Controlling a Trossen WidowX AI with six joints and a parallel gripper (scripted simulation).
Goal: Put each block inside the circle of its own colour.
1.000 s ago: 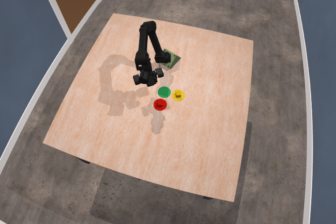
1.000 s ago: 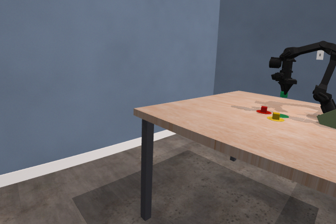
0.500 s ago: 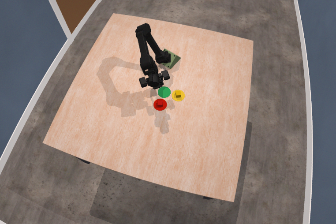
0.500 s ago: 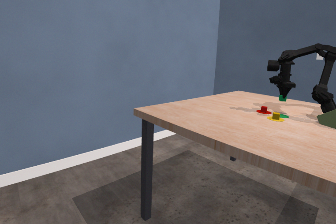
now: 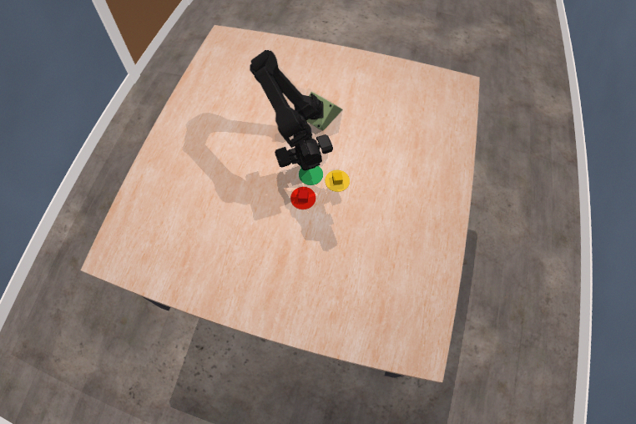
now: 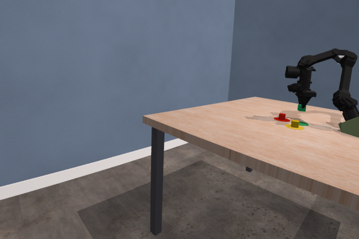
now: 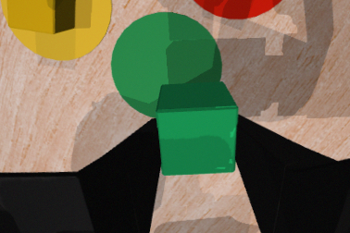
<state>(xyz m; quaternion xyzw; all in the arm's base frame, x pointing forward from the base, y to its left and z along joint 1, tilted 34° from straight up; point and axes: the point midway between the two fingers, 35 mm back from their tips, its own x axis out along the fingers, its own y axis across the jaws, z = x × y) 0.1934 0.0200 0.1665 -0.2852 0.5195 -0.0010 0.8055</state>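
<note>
Now: the green circle 2 cm to the left of my hand and 12 cm below it. From my hand the other things lie so: red circle (9 cm ahead, 1 cm to the right, 12 cm below); then green block (4 cm below); then red block (9 cm ahead, 1 cm to the right, 10 cm below).
</note>
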